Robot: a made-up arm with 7 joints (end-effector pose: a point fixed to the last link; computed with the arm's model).
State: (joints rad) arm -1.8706 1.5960 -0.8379 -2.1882 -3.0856 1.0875 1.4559
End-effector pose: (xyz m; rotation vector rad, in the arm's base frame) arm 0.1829 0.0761 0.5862 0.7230 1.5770 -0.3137
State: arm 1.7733 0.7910 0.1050 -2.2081 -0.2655 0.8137 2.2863
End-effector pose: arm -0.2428 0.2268 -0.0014 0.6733 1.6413 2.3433
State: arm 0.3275 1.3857 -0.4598 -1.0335 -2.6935 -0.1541 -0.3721
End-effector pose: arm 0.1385 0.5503 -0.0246 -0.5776 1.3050 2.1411
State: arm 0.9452 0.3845 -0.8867 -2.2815 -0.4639 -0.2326 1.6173
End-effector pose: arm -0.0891 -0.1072 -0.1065 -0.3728 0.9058 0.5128
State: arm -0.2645 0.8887 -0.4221 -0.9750 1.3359 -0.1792 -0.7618
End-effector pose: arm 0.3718 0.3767 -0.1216 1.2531 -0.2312 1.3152
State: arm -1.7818 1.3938 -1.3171 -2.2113 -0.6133 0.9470 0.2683
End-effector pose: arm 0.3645 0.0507 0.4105 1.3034 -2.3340 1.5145
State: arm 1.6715 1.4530 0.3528 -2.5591 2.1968 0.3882 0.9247
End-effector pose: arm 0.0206 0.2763 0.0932 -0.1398 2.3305 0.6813
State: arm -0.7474 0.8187 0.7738 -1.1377 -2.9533 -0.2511 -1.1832
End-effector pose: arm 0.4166 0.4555 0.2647 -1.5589 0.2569 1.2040
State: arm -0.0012 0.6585 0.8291 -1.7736 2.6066 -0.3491 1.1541
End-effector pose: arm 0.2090 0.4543 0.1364 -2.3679 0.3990 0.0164
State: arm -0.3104 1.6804 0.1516 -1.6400 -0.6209 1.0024 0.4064
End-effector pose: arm 0.3330 0.4010 0.4422 -1.7938 0.9185 -2.1151
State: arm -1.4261 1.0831 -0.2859 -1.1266 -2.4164 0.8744 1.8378
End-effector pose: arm 0.4868 0.2677 0.5607 -0.2950 2.0214 -1.9945
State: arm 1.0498 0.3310 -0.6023 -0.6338 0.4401 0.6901 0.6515
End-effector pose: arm -0.4427 0.0466 -0.2105 1.6752 2.5241 0.2747
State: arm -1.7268 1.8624 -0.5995 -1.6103 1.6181 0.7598 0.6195
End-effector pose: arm 0.1558 0.2722 0.6404 0.1962 -0.3162 1.1448
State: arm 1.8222 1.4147 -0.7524 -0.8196 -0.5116 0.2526 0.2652
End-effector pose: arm -0.4218 0.4766 0.3392 1.9146 0.8369 -1.8922
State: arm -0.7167 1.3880 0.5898 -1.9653 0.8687 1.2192 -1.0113
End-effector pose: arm 0.2041 0.3226 0.5548 1.8694 -1.2895 1.3606
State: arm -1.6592 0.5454 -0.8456 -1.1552 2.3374 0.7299 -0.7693
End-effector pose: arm 0.5336 -0.1615 0.4110 0.4256 -0.5888 -0.1703
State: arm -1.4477 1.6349 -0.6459 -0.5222 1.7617 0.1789 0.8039
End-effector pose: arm 0.2820 0.5092 0.5348 -0.9230 0.0378 1.5806
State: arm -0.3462 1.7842 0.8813 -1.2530 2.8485 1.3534 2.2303
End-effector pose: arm 0.1110 0.4302 0.6894 -0.6249 1.8573 -0.2934
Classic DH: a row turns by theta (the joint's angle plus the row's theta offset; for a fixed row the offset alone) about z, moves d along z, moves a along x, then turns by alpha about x. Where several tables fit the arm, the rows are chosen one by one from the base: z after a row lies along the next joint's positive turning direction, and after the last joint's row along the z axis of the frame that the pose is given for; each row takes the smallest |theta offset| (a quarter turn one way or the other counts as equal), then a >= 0, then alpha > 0; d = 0 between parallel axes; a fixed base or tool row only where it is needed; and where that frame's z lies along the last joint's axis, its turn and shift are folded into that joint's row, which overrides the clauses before.
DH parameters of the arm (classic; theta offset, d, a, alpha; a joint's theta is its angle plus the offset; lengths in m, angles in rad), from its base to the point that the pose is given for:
base (fixed): 0 0.2222 0.0068 -1.2217
joint 1: -1.5708 0.0245 0.0133 -1.5708
joint 2: 1.2217 0.0013 -0.0093 1.5708
joint 3: 1.5708 -0.3746 0.0697 -1.5708
joint 4: 0 0.0041 -0.0471 1.5708
joint 5: 0 -0.2646 -0.0078 -1.5708
joint 6: 0 -0.0067 0.0197 1.5708
joint 7: 0.9866 -0.0081 -0.0175 1.7873
tool (fixed): -0.2592 -0.0249 0 0

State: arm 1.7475 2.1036 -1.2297 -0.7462 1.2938 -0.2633 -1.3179
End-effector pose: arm -0.0527 0.6451 0.3808 1.7482 0.3393 -2.3719
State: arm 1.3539 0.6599 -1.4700 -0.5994 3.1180 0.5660 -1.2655
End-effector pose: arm -0.6138 0.0926 0.1076 0.8190 2.7385 0.2108
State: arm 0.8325 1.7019 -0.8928 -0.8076 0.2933 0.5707 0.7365
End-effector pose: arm -0.1277 0.6300 0.1424 -2.7751 -0.9255 -0.4070
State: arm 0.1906 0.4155 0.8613 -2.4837 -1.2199 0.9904 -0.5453
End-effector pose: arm 0.1309 0.3103 0.1286 -1.9028 -0.0768 -1.5150
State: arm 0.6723 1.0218 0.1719 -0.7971 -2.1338 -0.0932 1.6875
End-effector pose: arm -0.1145 0.5852 -0.0610 2.5608 0.2607 0.3416
